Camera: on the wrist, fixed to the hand. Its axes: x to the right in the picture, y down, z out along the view.
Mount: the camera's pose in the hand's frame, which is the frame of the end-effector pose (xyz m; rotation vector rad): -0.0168 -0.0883 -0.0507 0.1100 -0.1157 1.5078
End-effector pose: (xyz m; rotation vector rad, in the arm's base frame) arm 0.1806 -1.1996 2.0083 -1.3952 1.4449 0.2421
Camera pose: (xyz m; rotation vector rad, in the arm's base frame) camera 0.2219 -1.2533 2.0861 0.0543 2.0881 1.1173
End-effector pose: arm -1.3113 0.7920 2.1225 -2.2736 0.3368 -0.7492
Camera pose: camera -1.3531 0.8347 2.2066 -1.3196 1.5990 0.1722
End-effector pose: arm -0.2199 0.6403 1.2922 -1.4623 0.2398 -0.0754
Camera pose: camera -0.2384 0.5844 1.3770 -0.8676 1.1467 1.1802
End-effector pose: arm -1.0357 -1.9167 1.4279 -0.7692 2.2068 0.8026
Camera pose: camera -0.9828 -2.0042 1.4418 1.1778 2.4153 1.2534
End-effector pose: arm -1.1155 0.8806 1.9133 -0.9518 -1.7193 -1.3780
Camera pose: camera -1.1810 0.8154 1.8674 -1.6951 -0.6407 -0.2034
